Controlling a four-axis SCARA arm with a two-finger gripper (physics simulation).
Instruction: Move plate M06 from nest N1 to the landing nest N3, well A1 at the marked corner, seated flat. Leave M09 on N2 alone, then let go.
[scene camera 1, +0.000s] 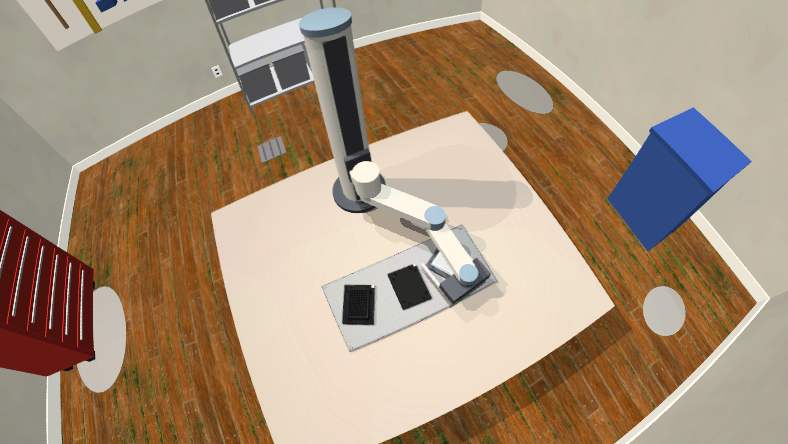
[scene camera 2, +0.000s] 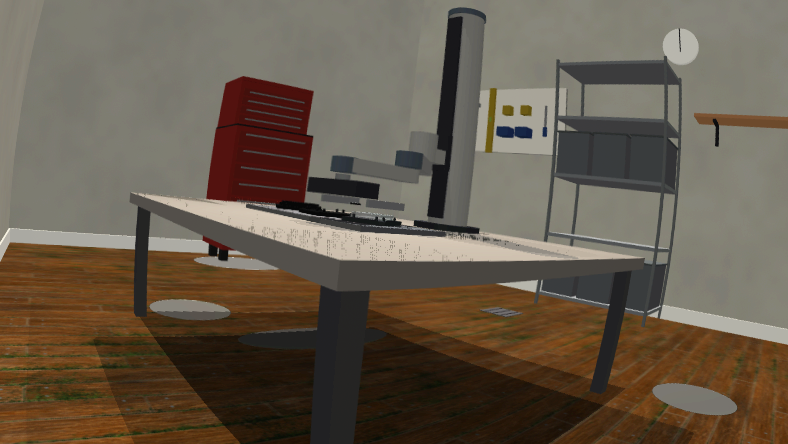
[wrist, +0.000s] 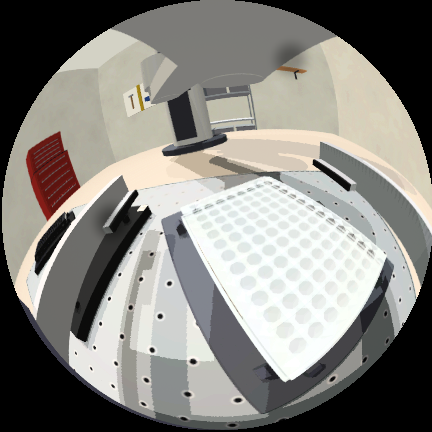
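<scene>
A white well plate (scene camera 1: 442, 263) (wrist: 280, 250) lies in a dark grey nest (wrist: 190, 280) at the board's right end. It looks turned relative to the fingers in the wrist view. My gripper (scene camera 1: 464, 281) (scene camera 2: 361, 202) (wrist: 224, 159) is open above it, one finger off each side, touching nothing visible. The arm hides part of the plate in scene camera 1. A black nest (scene camera 1: 409, 287) (wrist: 114, 272) in the middle holds no plate and has a white mark at its far right corner. A black plate (scene camera 1: 358, 304) (wrist: 50, 245) sits in the left nest. No labels are readable.
The nests stand on a perforated grey board (scene camera 1: 386, 319) (wrist: 170, 330) on the table (scene camera 1: 286, 375) (scene camera 2: 286, 237). The arm's column (scene camera 1: 337, 110) (scene camera 2: 465, 115) stands behind the board. My left finger passes beside the middle nest in the wrist view.
</scene>
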